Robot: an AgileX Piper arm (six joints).
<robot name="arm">
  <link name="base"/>
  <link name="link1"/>
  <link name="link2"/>
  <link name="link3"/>
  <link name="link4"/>
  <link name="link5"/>
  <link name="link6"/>
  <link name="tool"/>
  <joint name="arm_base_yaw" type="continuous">
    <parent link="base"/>
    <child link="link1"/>
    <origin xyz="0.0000 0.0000 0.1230"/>
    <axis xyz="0 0 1"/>
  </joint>
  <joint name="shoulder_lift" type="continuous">
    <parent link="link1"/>
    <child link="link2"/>
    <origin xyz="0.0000 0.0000 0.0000" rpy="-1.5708 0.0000 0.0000"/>
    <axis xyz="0 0 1"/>
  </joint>
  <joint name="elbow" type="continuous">
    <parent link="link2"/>
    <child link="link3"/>
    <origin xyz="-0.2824 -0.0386 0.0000"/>
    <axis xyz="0 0 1"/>
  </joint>
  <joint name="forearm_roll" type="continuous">
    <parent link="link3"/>
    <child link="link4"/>
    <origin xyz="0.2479 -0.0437 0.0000" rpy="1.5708 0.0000 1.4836"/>
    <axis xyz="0 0 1"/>
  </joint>
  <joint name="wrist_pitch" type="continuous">
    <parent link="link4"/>
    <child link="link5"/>
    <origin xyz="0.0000 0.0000 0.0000" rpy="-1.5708 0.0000 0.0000"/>
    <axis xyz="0 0 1"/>
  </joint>
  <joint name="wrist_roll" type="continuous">
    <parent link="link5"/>
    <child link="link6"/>
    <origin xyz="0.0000 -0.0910 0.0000" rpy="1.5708 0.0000 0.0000"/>
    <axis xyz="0 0 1"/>
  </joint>
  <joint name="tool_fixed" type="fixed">
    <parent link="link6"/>
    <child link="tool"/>
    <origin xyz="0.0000 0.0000 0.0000"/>
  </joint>
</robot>
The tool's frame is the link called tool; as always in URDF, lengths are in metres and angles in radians. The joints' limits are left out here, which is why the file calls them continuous.
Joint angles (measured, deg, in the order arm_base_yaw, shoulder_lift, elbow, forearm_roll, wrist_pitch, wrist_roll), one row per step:
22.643 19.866 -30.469 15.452 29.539 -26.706
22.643 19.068 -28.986 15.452 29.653 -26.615
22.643 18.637 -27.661 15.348 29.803 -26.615
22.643 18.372 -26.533 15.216 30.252 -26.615
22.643 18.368 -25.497 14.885 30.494 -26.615
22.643 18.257 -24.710 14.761 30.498 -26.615
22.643 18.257 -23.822 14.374 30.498 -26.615
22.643 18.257 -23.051 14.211 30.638 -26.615
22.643 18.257 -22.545 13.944 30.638 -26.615
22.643 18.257 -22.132 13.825 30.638 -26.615
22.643 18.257 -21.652 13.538 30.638 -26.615
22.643 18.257 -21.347 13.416 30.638 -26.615
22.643 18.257 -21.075 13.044 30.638 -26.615
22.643 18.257 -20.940 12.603 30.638 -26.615
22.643 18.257 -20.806 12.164 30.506 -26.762
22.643 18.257 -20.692 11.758 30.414 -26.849
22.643 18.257 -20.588 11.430 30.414 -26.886
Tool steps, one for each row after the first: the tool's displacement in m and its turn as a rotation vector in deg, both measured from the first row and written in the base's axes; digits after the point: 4 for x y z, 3 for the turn. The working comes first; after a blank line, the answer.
Tool pose at each row, in the base's axes (x y z in m, rotation vector in deg; the steps are taken from these numbers as rounded here):
0.0610 0.0384 0.3235 -36.870 96.480 13.540
0.0599 0.0380 0.3159 -37.036 97.271 13.626
0.0599 0.0380 0.3087 -37.398 98.254 13.544
0.0599 0.0380 0.3019 -37.922 99.456 13.471
0.0607 0.0382 0.2956 -38.477 100.627 13.161
0.0610 0.0382 0.2912 -38.720 101.272 13.036
0.0617 0.0382 0.2861 -39.145 102.088 12.634
0.0621 0.0383 0.2814 -39.507 102.934 12.486
0.0625 0.0382 0.2785 -39.778 103.392 12.207
0.0627 0.0382 0.2761 -39.951 103.776 12.085
0.0630 0.0381 0.2733 -40.228 104.205 11.785
0.0632 0.0380 0.2715 -40.375 104.484 11.658
0.0634 0.0378 0.2698 -40.640 104.700 11.266
0.0636 0.0375 0.2690 -40.902 104.774 10.800
0.0639 0.0372 0.2683 -41.230 104.676 10.223
0.0641 0.0369 0.2677 -41.503 104.618 9.727
0.0642 0.0367 0.2671 -41.734 104.658 9.356

-0.0011 -0.0004 -0.0076 -0.237 0.775 0.008
-0.0011 -0.0004 -0.0148 -0.739 1.691 0.019
-0.0011 -0.0004 -0.0216 -1.383 2.826 0.101
-0.0003 -0.0002 -0.0279 -2.180 3.866 0.083
0.0000 -0.0002 -0.0323 -2.553 4.448 0.057
0.0007 -0.0002 -0.0374 -3.241 5.122 -0.029
0.0011 -0.0001 -0.0421 -3.745 5.895 -0.024
0.0015 -0.0002 -0.0450 -4.181 6.262 -0.079
0.0017 -0.0002 -0.0474 -4.447 6.598 -0.100
0.0020 -0.0003 -0.0502 -4.891 6.934 -0.156
0.0022 -0.0004 -0.0520 -5.120 7.169 -0.177
0.0024 -0.0006 -0.0537 -5.561 7.280 -0.252
0.0026 -0.0009 -0.0545 -6.011 7.239 -0.342
0.0029 -0.0012 -0.0552 -6.527 7.012 -0.417
0.0031 -0.0015 -0.0558 -6.971 6.842 -0.493
0.0032 -0.0017 -0.0564 -7.339 6.796 -0.546

